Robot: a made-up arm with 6 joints. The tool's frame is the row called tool. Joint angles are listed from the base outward. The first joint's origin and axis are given. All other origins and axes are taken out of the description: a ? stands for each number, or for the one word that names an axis. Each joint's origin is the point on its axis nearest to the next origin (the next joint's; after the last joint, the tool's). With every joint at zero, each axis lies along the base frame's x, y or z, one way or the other. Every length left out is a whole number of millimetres.
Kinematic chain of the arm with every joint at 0, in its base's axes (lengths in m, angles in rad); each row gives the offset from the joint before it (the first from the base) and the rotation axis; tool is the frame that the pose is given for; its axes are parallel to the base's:
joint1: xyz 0 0 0.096 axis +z
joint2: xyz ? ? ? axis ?
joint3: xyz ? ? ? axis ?
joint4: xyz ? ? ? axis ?
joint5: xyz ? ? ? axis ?
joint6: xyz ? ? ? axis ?
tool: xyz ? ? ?
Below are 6 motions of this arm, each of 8 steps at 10 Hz.
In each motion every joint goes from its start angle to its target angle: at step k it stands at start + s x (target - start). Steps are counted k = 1, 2, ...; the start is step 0. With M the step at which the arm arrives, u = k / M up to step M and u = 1 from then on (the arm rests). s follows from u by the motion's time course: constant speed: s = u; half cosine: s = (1 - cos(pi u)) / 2; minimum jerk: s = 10 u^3 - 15 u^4 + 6 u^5.
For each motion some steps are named. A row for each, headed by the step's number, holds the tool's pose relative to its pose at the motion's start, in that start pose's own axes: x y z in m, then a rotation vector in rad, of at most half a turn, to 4 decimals.
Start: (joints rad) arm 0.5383 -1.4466 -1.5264 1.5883 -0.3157 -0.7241
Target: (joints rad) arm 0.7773 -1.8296 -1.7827 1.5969 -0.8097 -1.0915
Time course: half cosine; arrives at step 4
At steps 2, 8:
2: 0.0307 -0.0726 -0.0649 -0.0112 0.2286 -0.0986
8: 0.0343 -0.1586 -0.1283 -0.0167 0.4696 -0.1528

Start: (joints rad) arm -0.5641 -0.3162 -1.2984 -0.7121 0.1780 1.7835
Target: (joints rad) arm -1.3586 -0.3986 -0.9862 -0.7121 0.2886 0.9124
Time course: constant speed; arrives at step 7
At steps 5, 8:
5: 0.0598 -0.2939 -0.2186 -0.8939 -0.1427 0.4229
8: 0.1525 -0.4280 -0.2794 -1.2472 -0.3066 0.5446

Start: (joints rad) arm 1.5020 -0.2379 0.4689 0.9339 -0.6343 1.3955
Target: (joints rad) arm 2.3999 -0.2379 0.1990 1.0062 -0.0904 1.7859
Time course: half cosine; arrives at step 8
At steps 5, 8:
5: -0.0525 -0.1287 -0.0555 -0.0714 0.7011 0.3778
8: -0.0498 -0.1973 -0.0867 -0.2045 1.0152 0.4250

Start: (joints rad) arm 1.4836 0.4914 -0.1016 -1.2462 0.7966 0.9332
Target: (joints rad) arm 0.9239 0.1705 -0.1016 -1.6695 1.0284 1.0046
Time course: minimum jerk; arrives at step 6
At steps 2, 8:
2: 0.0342 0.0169 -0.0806 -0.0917 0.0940 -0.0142
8: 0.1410 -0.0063 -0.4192 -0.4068 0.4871 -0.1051

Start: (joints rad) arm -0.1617 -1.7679 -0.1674 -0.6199 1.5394 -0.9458
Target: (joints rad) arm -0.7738 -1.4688 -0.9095 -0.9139 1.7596 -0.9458
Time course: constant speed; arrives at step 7
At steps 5, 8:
5: 0.2293 -0.2517 0.0654 -0.4082 -0.1365 -0.8721
8: 0.2686 -0.3952 0.1007 -0.5731 -0.1147 -1.2169

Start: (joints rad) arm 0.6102 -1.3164 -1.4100 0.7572 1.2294 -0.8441
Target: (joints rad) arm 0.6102 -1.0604 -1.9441 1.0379 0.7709 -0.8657
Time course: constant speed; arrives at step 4
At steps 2, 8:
2: 0.0830 0.0178 0.0407 0.1485 -0.0525 0.0230
8: 0.1538 0.0635 0.1013 0.2969 -0.0593 0.1201

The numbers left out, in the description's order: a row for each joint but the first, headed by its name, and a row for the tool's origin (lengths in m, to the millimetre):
joint2: xyz -0.216 0.312 0, axis -y
joint3: xyz -0.072 0 0.071, axis -x
joint4: xyz 0 0.062 -0.385, axis +y
joint5: xyz 0.085 0 0.313, axis +z
joint6: xyz 0.055 -0.045 0, axis +x
tool: xyz 0 0.202 0.066

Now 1 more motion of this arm.
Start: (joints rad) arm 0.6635 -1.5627 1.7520 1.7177 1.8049 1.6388
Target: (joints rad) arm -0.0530 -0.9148 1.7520 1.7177 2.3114 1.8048
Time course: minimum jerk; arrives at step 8
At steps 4, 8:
4: 0.0267 -0.0425 -0.0438 0.1020 0.6737 0.2053
8: 0.0497 -0.0994 -0.0767 0.2322 1.3341 0.3984

